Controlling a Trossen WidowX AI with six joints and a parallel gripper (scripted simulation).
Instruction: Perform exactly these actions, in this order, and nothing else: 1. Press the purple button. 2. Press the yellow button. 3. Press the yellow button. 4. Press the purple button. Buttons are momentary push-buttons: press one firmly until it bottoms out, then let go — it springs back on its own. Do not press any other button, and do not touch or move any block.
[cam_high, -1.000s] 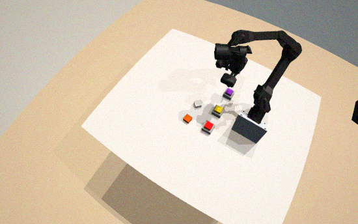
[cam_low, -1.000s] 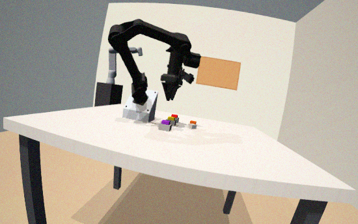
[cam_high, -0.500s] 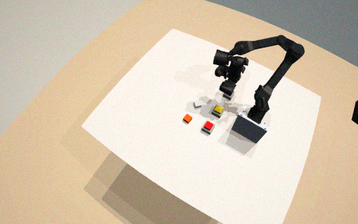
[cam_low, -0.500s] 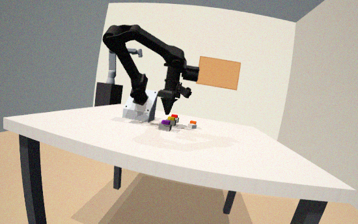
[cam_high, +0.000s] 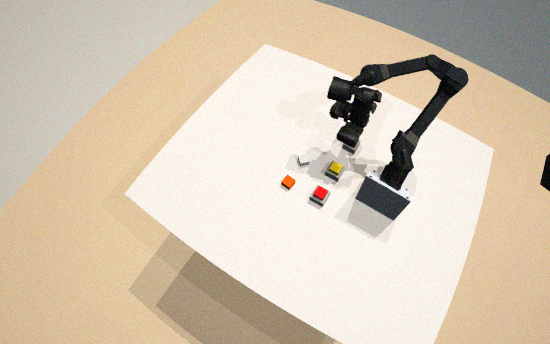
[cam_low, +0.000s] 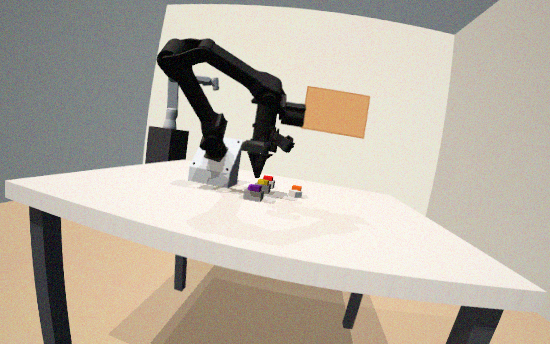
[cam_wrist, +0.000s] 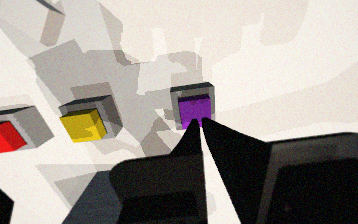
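The purple button lies 3 cm below my gripper tip. The rest, counted from my gripper tip: yellow button 2 cm behind, 12 cm to the left, 3 cm below; red button 3 cm behind, 22 cm to the left, 3 cm below; white block 9 cm ahead, 15 cm to the left, 5 cm below.
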